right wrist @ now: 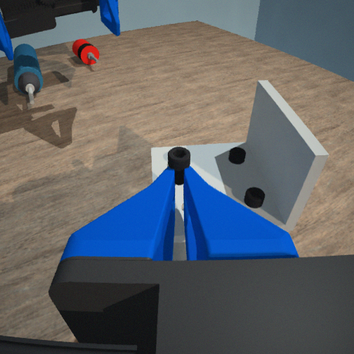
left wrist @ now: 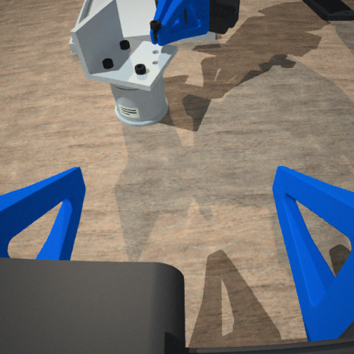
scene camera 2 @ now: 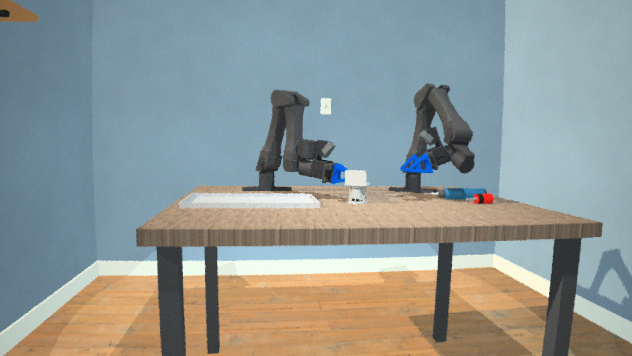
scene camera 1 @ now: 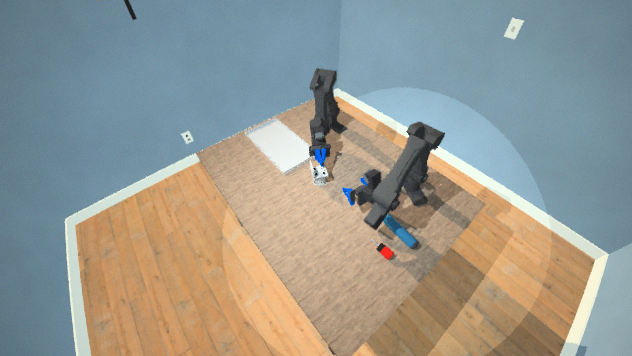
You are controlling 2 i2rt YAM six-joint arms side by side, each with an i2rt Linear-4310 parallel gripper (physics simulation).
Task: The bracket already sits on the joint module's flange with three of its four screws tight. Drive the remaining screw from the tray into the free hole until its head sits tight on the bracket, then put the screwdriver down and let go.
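Where they show: left gripper, fingertip midpoint: (scene camera 2: 404, 169) (scene camera 1: 351, 184); right gripper, fingertip midpoint: (scene camera 2: 355, 177) (scene camera 1: 322, 166); left arm's base, link origin: (scene camera 2: 412, 191) (scene camera 1: 411, 187); right arm's base, link origin: (scene camera 2: 266, 190) (scene camera 1: 331, 124).
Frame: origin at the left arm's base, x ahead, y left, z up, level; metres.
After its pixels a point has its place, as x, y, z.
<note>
A white angle bracket (scene camera 2: 355, 177) @(0.449, -0.139, 0.087) (left wrist: 100, 40) (right wrist: 285, 150) sits on the upright joint module (scene camera 2: 357, 194) @(0.442, -0.132, 0.031) (left wrist: 142, 102). The left wrist view shows three black screws seated in it and two small holes beside my right fingertips. My right gripper (scene camera 1: 321, 164) @(0.393, -0.153, 0.083) (left wrist: 155, 39) (right wrist: 178, 176) is shut on a black screw (left wrist: 155, 24) (right wrist: 179, 156), held upright, head up, over the bracket's plate; its lower end is hidden. My left gripper (scene camera 1: 355, 189) @(0.305, 0.001, 0.109) (left wrist: 178, 177) (right wrist: 64, 40) is open and empty above the table. A red screwdriver (scene camera 1: 385, 251) @(0.254, 0.279, 0.032) (scene camera 2: 484, 199) @(0.266, 0.274, 0.017) (right wrist: 85, 51) lies on the table.
A blue tool (scene camera 1: 401, 231) @(0.164, 0.219, 0.039) (scene camera 2: 462, 193) @(0.186, 0.201, 0.024) (right wrist: 27, 65) with a dark nose and pale bit lies beside the red screwdriver, near the left arm. The white tray (scene camera 1: 280, 145) @(0.568, -0.433, 0.004) (scene camera 2: 250, 204) @(0.670, -0.402, 0.011) lies on the table at picture left, close to the right arm and bracket.
</note>
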